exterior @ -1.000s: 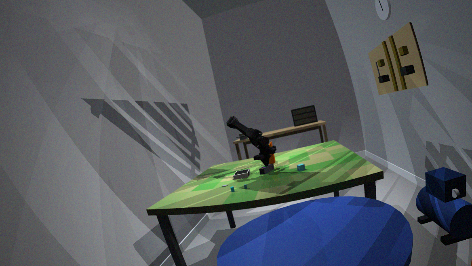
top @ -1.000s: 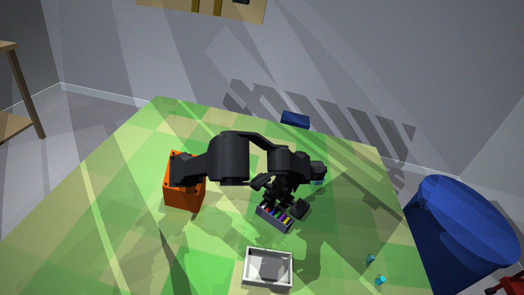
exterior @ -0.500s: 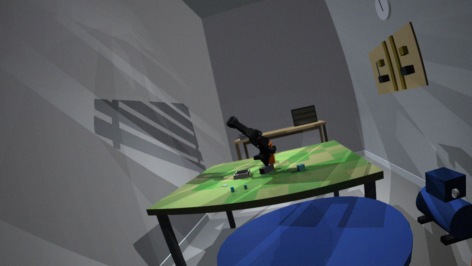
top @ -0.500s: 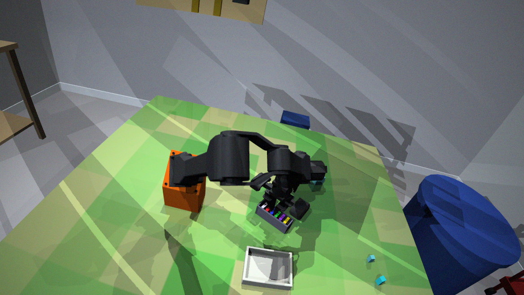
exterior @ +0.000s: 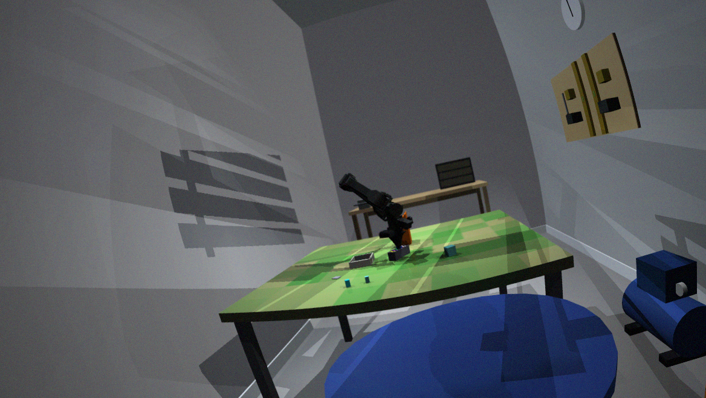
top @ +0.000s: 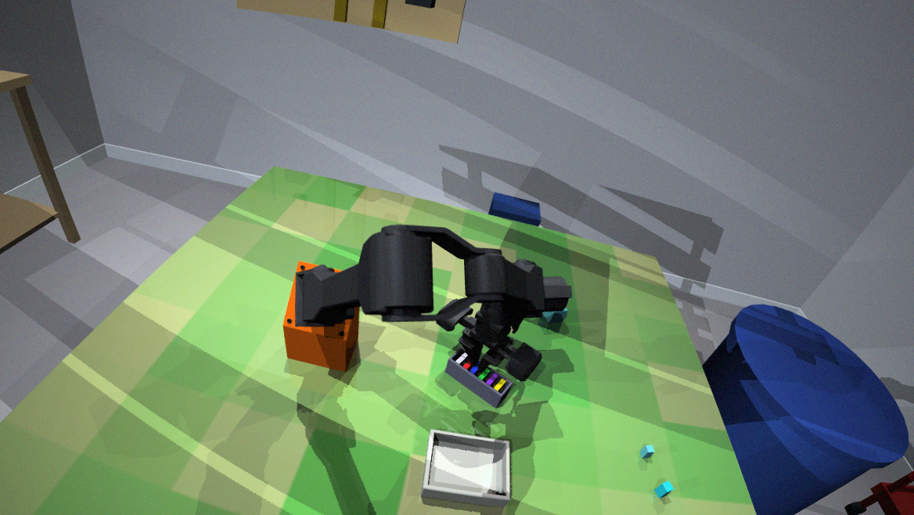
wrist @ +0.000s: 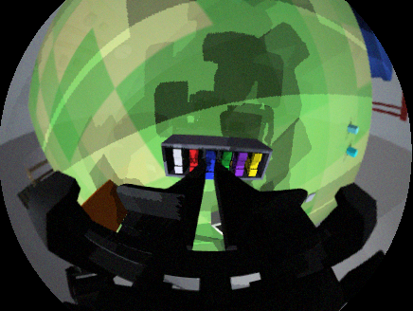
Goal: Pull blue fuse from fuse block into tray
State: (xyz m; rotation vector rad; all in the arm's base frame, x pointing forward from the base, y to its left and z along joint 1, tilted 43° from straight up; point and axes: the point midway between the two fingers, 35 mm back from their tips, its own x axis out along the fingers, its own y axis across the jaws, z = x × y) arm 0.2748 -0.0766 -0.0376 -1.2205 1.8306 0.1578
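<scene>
My gripper tip is now 180 mm to the left of the tray, 40 mm above it and 20 mm past it. The rest, counted from my gripper tip: blue fuse (10 mm below); small grey flat piece (290 mm to the right, 160 mm ahead, 40 mm below).
</scene>
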